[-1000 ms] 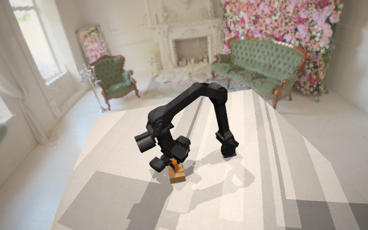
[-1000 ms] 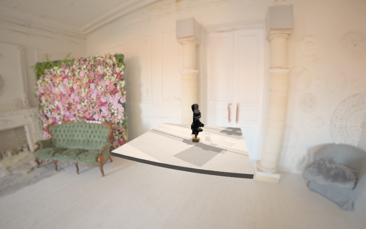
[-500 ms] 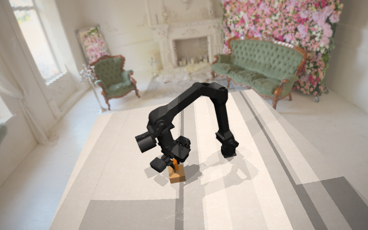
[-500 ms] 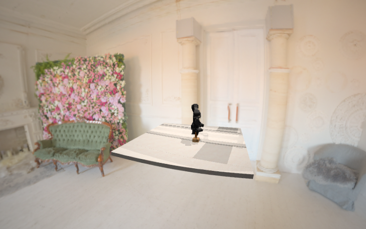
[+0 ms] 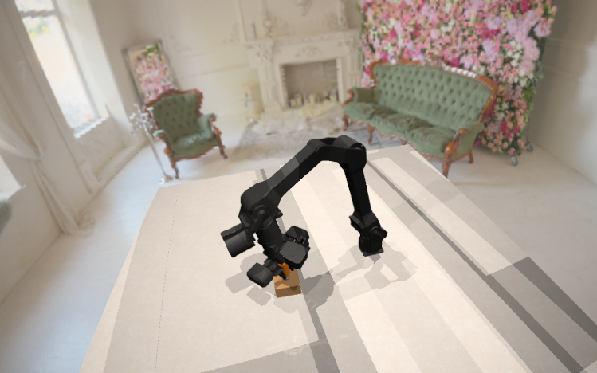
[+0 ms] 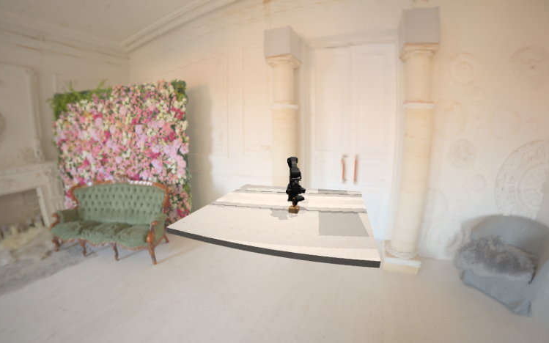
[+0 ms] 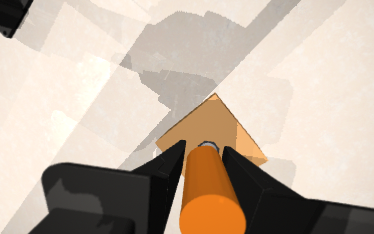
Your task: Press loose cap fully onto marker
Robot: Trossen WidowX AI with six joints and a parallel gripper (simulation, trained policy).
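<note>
My gripper tip is 10 mm short of the orange cap and 30 mm below it. Also, from my gripper tip: holder block 10 mm ahead, 40 mm below.
</note>
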